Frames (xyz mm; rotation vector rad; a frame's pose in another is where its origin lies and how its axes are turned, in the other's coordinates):
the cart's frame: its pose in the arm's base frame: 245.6 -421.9 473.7 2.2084 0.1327 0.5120
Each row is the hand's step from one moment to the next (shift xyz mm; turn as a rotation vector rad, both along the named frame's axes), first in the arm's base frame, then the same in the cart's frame.
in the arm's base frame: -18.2 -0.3 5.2 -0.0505 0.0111 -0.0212
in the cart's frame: -15.0 5.6 -10.1 -0.0497 -0.0193 -0.0166
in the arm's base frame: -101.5 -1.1 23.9 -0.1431 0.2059 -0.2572
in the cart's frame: -85.2 27.0 -53.7 -0.1568 -0.3171 -0.0625
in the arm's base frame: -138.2 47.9 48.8 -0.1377 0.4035 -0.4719
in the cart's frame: -97.7 17.7 -118.0 -0.1672 -0.6080 -0.0826
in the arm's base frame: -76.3 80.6 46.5 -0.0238 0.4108 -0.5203
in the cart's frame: -33.4 -9.9 -115.2 -0.0768 -0.6587 -0.0146
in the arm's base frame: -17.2 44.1 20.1 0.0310 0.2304 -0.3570
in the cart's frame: 2.4 -11.4 -50.1 -0.0233 -0.4229 0.0464
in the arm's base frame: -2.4 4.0 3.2 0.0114 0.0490 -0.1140
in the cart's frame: -0.1 0.1 -5.7 -0.0126 -0.1195 0.0332
